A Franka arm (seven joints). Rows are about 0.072 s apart.
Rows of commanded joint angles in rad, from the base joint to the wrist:
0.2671 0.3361 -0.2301 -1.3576 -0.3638 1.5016 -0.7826
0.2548 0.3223 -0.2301 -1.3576 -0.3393 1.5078 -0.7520
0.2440 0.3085 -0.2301 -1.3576 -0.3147 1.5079 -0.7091
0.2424 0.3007 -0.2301 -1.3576 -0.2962 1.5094 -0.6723
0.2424 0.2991 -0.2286 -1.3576 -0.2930 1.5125 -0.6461
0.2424 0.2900 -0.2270 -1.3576 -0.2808 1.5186 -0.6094
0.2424 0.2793 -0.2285 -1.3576 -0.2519 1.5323 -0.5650
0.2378 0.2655 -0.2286 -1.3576 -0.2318 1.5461 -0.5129
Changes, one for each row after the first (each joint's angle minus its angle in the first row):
-0.0123 -0.0138 0.0000 0.0000 0.0245 0.0062 0.0306
-0.0231 -0.0276 0.0000 0.0000 0.0491 0.0063 0.0735
-0.0247 -0.0354 0.0000 0.0000 0.0676 0.0078 0.1103
-0.0247 -0.0370 0.0015 0.0000 0.0708 0.0109 0.1365
-0.0247 -0.0461 0.0031 0.0000 0.0830 0.0170 0.1732
-0.0247 -0.0568 0.0016 0.0000 0.1119 0.0307 0.2176
-0.0293 -0.0706 0.0015 0.0000 0.1320 0.0445 0.2697

